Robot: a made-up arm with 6 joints.
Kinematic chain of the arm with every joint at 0, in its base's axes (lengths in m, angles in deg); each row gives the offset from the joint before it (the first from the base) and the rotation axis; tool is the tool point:
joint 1: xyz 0 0 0.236 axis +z
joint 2: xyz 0 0 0 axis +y
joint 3: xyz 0 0 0.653 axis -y
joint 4: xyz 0 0 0 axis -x
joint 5: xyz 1.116 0 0 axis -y
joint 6: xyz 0 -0.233 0 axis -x
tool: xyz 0 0 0
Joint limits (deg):
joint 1: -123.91..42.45
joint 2: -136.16..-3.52
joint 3: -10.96..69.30
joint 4: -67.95..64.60
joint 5: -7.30..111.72
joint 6: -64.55..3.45
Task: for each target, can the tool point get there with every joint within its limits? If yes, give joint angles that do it. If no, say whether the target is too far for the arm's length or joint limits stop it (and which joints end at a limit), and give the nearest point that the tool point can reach.
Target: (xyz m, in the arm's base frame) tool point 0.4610 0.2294 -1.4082
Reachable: no: joint limits stop it (at a limit: joint 1, joint 2, joint 3, joint 4) | nearest point 0.6811 1.1923 -0.9048 | short by 1.109 m
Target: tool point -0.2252 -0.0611 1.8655
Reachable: yes | joints -58.60 -32.72 45.64 -15.92 93.30 -55.11
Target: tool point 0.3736 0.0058 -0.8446
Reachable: no: joint limits stop it (at a limit: joint 1, joint 2, joint 3, joint 4) | nearest point 0.6811 1.1923 -0.9048 | short by 1.227 m
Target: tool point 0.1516 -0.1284 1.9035
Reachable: yes | joints 21.05 -23.54 55.92 -41.59 49.33 -31.37
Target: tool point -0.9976 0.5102 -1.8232
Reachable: no: too far | nearest point -1.2225 0.6252 -0.9048 | short by 0.953 m
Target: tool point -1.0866 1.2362 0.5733
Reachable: yes | joints -56.71 -104.56 50.73 -9.50 74.77 -27.29
